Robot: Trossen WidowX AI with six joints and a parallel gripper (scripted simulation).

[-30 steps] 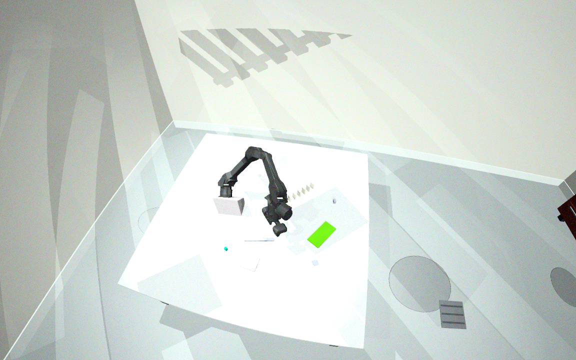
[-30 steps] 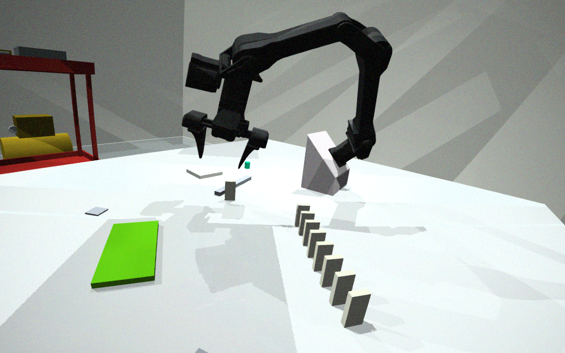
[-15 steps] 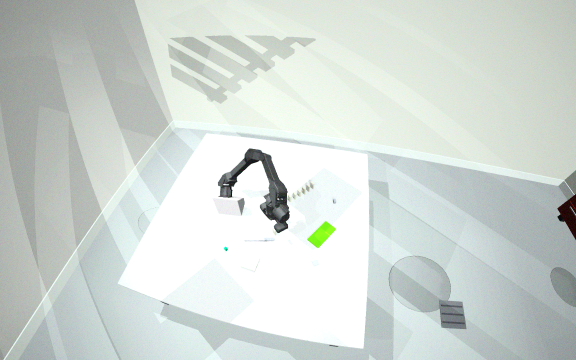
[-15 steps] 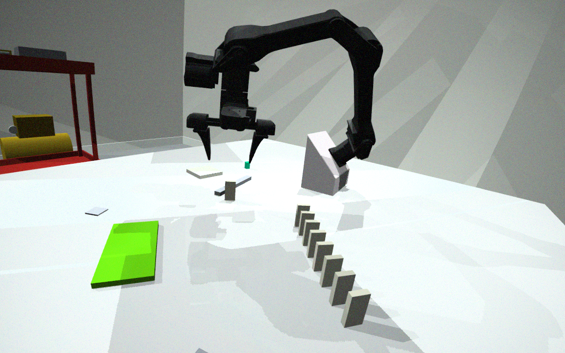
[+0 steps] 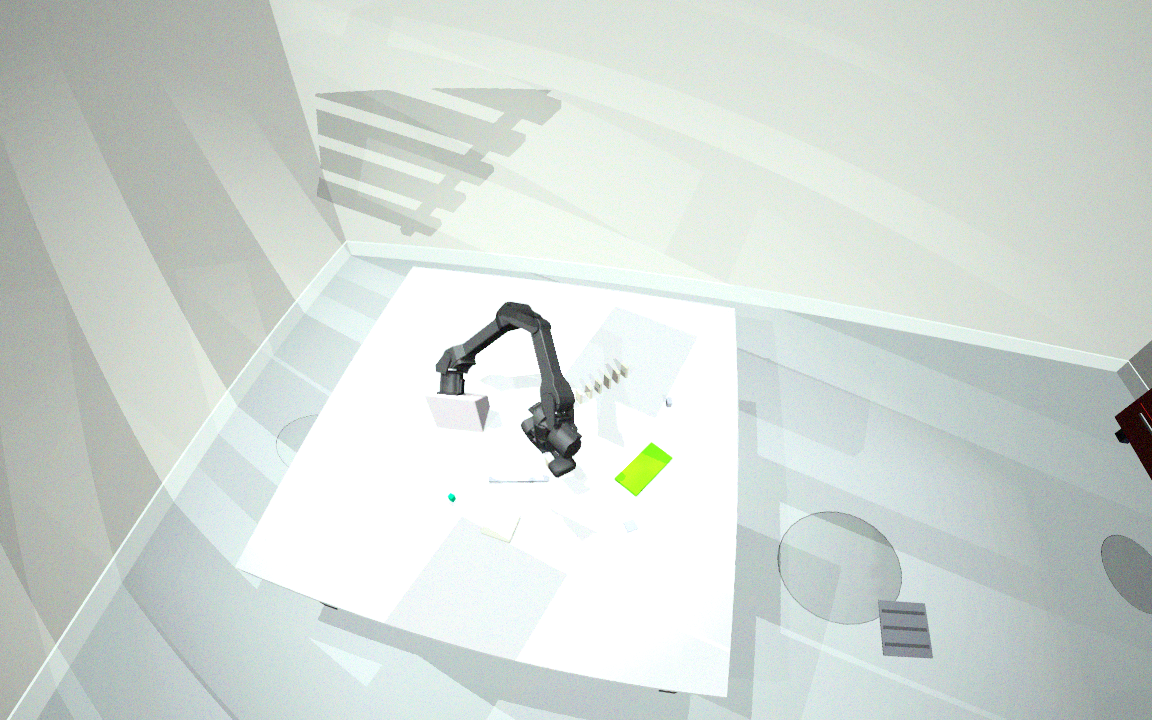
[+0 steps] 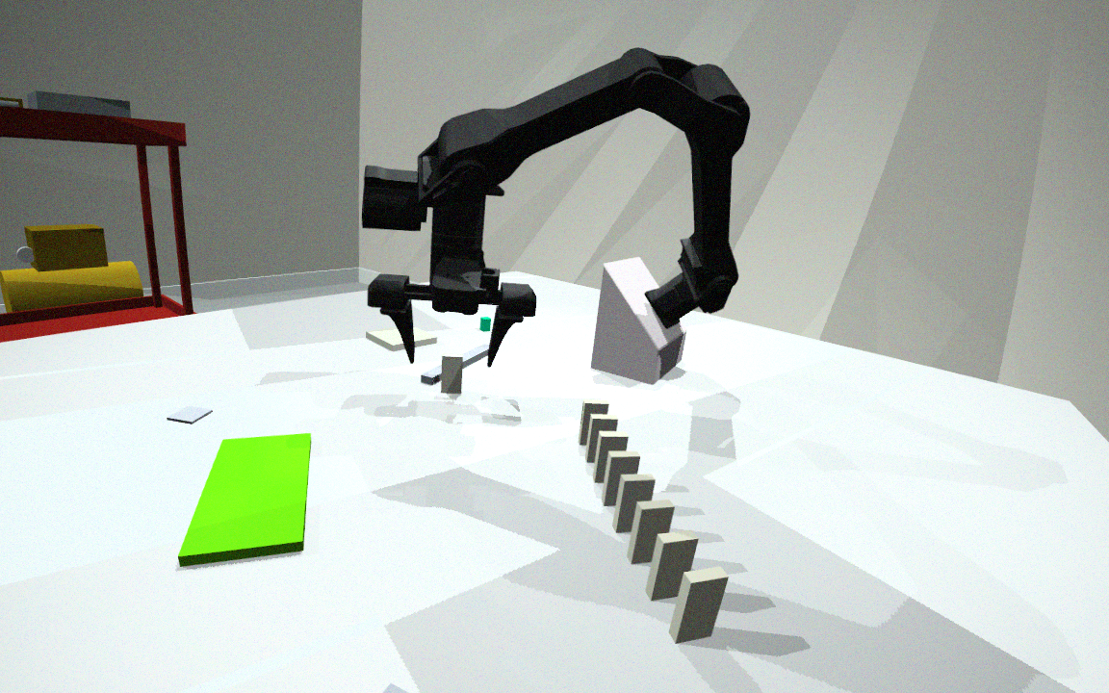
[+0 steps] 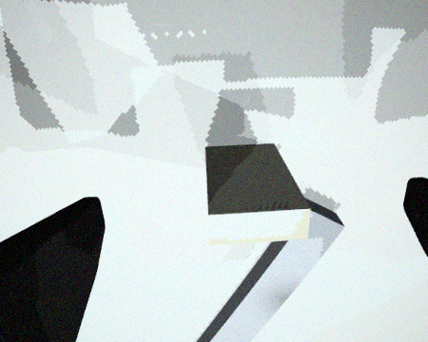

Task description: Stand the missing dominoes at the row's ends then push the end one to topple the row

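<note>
Now: the grey bar 80 mm behind my gripper tip, 50 mm to the right of it and 30 mm below it. The rest, counted from my gripper tip: green slab: 260 mm ahead, 30 mm to the left, 30 mm below; small grey tile: 240 mm ahead, 150 mm to the right, 40 mm below; flat cream tile: 100 mm behind, 190 mm to the right, 30 mm below.
</note>
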